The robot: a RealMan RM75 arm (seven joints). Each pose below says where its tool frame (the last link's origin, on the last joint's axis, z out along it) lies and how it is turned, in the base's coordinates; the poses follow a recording.
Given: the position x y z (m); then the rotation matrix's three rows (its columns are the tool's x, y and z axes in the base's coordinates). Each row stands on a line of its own.
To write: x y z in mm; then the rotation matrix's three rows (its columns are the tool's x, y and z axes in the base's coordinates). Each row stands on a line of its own. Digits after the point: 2 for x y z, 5 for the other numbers.
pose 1, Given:
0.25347 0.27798 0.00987
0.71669 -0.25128 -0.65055
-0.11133 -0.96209 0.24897
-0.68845 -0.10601 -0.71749
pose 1, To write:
253.47 277.98 9.87
0.71669 -0.25128 -0.65055
-0.11133 -0.96209 0.24897
-0.68845 -0.10601 -0.71749

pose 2, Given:
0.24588 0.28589 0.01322
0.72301 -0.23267 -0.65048
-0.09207 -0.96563 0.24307
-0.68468 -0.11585 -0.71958
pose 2, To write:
245.88 285.89 13.22
0.72301 -0.23267 -0.65048
-0.09207 -0.96563 0.24307
-0.68468 -0.11585 -0.71958

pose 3, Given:
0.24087 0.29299 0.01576
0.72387 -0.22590 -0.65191
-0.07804 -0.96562 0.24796
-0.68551 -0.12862 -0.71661
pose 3, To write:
240.87 292.99 15.76
0.72387 -0.22590 -0.65191
-0.07804 -0.96562 0.24796
-0.68551 -0.12862 -0.71661

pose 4, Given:
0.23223 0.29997 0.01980
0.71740 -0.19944 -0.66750
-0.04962 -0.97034 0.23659
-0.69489 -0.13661 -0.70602
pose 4, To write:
232.23 299.97 19.80
0.71740 -0.19944 -0.66750
-0.04962 -0.97034 0.23659
-0.69489 -0.13661 -0.70602

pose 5, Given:
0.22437 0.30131 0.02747
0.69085 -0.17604 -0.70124
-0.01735 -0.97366 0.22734
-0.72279 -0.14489 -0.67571
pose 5, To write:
224.37 301.31 27.47
0.69085 -0.17604 -0.70124
-0.01735 -0.97366 0.22734
-0.72279 -0.14489 -0.67571

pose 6, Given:
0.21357 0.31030 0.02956
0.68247 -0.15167 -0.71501
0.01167 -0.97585 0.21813
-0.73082 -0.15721 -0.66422
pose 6, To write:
213.57 310.30 29.56
0.68247 -0.15167 -0.71501
0.01167 -0.97585 0.21813
-0.73082 -0.15721 -0.66422

